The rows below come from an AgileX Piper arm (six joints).
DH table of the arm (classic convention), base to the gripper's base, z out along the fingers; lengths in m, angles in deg. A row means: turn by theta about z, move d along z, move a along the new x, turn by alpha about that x. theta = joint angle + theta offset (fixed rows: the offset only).
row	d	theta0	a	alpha
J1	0.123	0	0	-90
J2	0	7.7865	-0.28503	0
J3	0	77.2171	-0.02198	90
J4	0.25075	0	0	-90
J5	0	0	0	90
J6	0.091	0	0	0
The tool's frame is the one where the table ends.
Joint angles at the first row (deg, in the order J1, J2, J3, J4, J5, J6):
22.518 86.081 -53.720 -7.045 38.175 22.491
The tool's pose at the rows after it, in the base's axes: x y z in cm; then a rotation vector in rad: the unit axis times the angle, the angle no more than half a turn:
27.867 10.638 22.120 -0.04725 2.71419 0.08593
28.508 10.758 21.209 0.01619 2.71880 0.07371
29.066 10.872 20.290 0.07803 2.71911 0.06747
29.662 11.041 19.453 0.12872 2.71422 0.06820
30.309 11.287 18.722 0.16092 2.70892 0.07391
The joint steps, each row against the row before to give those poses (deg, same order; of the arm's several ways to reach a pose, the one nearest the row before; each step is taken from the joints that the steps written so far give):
0.045 2.431 -0.781 -2.030 -0.914 4.154
0.024 2.168 -0.276 -1.869 -1.219 4.172
0.010 2.012 -0.104 -1.705 -1.446 4.064
-0.001 1.987 -0.297 -1.408 -1.596 3.436
0.001 1.994 -0.638 -0.868 -1.471 2.269

